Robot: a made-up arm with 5 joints. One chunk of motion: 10 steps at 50 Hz.
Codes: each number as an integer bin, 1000 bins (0 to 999) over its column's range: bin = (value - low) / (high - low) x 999, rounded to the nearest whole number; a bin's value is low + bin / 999 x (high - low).
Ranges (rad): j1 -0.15..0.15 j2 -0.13..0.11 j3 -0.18..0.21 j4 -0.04..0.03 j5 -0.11..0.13
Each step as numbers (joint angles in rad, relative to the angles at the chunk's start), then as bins.
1 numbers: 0.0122 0.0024 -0.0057 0.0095 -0.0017
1 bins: 540 551 446 706 451
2 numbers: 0.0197 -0.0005 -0.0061 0.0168 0.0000
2 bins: 565 539 445 811 458
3 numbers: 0.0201 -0.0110 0.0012 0.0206 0.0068
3 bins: 566 495 464 865 486
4 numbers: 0.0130 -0.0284 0.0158 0.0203 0.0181
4 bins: 543 423 502 861 533
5 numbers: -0.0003 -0.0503 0.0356 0.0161 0.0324
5 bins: 499 332 552 801 593
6 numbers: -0.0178 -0.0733 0.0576 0.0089 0.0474
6 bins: 440 236 609 698 655
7 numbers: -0.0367 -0.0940 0.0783 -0.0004 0.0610
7 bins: 377 150 662 565 712
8 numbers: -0.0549 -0.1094 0.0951 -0.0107 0.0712
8 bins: 317 86 705 418 754
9 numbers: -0.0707 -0.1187 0.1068 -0.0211 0.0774
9 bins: 264 47 735 270 780
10 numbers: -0.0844 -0.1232 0.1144 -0.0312 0.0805
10 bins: 218 28 754 126 793
